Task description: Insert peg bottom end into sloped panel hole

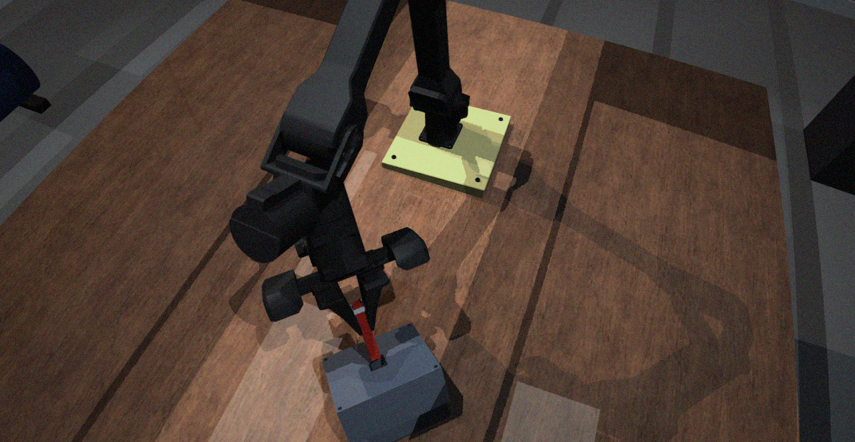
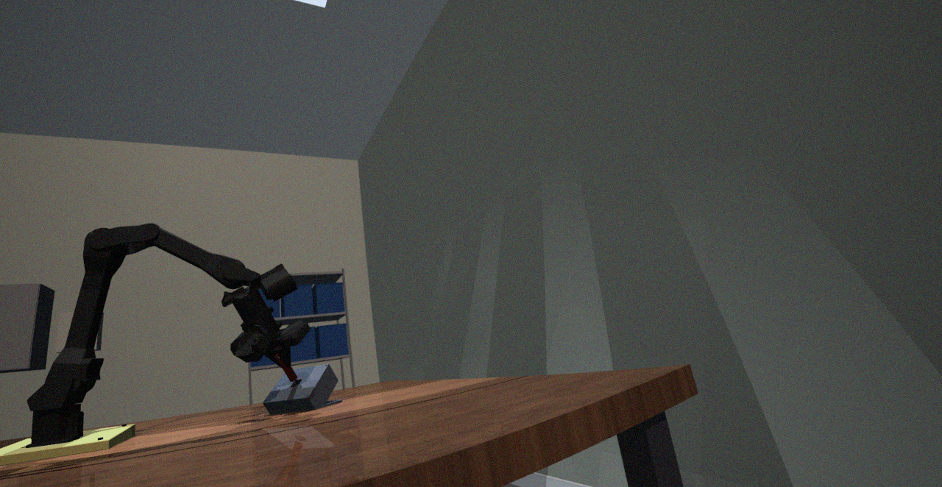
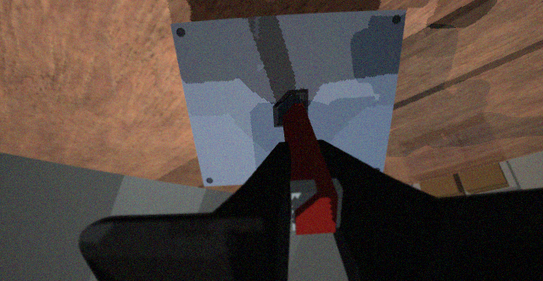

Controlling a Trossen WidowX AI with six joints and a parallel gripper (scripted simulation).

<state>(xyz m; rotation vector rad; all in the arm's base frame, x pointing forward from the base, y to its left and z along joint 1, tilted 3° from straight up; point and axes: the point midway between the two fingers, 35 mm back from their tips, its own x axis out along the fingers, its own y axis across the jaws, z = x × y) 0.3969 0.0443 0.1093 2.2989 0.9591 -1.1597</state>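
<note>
My gripper tip is 6 cm above the grey sloped panel, 3 cm to the right of it and 3 cm short of it. The rest, counted from my gripper tip: red peg: 1 cm to the right, 1 cm behind, 1 cm above.
</note>
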